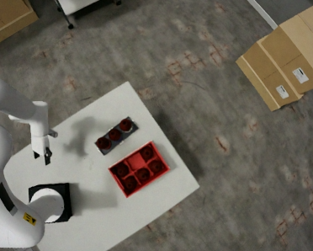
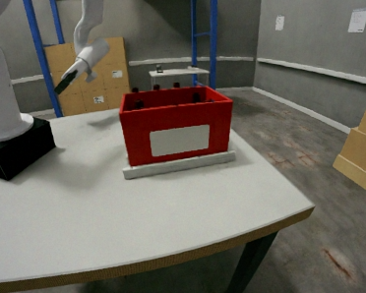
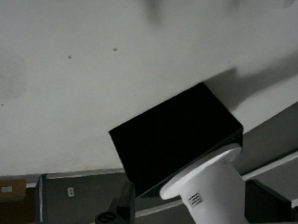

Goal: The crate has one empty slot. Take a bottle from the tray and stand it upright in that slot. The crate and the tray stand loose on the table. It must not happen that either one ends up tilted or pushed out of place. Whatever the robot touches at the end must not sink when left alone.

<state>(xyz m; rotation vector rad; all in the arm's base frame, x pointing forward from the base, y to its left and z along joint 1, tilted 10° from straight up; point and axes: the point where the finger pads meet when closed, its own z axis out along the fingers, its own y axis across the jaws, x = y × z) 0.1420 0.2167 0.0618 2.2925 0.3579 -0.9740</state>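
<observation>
Right now the bottle is 48 cm ahead of my hand, 11 cm to the right of it and 10 cm below it. Also, from my hand: dark tray (40 cm ahead, 11 cm to the right, 17 cm below); then red crate (40 cm ahead, 35 cm to the right, 10 cm below).
</observation>
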